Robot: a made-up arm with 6 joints.
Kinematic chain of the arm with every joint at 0, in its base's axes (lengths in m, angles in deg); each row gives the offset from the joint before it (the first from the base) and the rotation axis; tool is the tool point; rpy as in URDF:
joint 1: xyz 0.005 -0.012 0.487 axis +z
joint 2: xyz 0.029 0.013 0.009 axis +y
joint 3: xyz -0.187 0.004 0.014 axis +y
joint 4: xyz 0.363 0.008 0.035 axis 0.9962 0 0.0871
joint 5: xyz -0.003 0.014 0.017 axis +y
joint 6: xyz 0.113 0.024 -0.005 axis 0.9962 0 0.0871
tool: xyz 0.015 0 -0.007 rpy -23.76 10.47 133.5
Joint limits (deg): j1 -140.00..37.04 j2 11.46..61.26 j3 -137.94..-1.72 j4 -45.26..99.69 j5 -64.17..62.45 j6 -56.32..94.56
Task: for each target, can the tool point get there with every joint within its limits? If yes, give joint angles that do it. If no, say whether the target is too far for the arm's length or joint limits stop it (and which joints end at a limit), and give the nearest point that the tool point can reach.
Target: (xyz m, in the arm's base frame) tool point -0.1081 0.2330 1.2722
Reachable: no: too far | nearest point -0.0834 0.1796 1.1197 | short by 0.163 m
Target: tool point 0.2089 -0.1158 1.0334
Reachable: yes | joints -40.87 49.14 -92.41 24.42 -8.04 2.20
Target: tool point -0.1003 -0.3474 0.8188
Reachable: yes | joints -118.06 40.21 -52.51 -8.60 -24.80 -40.57
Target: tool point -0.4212 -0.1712 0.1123
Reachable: no: joint limits stop it (at a limit: joint 1, joint 2, joint 4) | nearest point -0.2294 -0.1476 0.3005 | short by 0.270 m
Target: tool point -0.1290 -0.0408 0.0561
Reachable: no: joint limits stop it (at a limit: joint 1, joint 2, joint 3, joint 4) | nearest point -0.1061 -0.1109 0.2508 | short by 0.208 m
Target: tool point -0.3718 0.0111 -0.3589
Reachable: no: too far | nearest point -0.1190 -0.1318 0.2481 | short by 0.673 m
